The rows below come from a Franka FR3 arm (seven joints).
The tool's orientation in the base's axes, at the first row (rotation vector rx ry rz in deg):
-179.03, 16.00, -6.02
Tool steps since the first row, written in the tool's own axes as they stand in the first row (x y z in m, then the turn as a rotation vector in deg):
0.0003, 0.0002, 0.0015, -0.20, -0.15, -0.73
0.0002, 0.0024, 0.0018, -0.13, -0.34, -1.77
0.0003, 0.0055, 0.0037, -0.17, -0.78, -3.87
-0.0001, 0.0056, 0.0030, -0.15, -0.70, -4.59
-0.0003, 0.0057, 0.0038, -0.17, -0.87, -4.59
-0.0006, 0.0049, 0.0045, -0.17, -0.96, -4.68
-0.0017, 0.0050, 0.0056, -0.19, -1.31, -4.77
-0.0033, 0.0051, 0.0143, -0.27, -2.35, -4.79
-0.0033, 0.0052, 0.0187, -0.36, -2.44, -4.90
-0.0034, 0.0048, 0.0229, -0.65, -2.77, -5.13
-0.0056, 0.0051, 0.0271, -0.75, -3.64, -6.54
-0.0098, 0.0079, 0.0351, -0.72, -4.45, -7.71
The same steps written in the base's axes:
0.0004, -0.0003, -0.0015, -0.22, 0.19, 0.72
-0.0001, -0.0024, -0.0018, -0.19, 0.36, 1.76
-0.0004, -0.0055, -0.0037, -0.29, 0.81, 3.86
-0.0009, -0.0055, -0.0030, -0.33, 0.73, 4.58
-0.0010, -0.0056, -0.0039, -0.32, 0.90, 4.58
-0.0012, -0.0047, -0.0046, -0.31, 0.99, 4.67
-0.0022, -0.0046, -0.0057, -0.27, 1.34, 4.76
-0.0032, -0.0045, -0.0145, -0.17, 2.38, 4.78
-0.0029, -0.0046, -0.0189, -0.25, 2.48, 4.89
-0.0027, -0.0042, -0.0231, -0.49, 2.86, 5.10
-0.0046, -0.0041, -0.0275, -0.53, 3.74, 6.51
-0.0087, -0.0062, -0.0357, -0.43, 4.53, 7.68

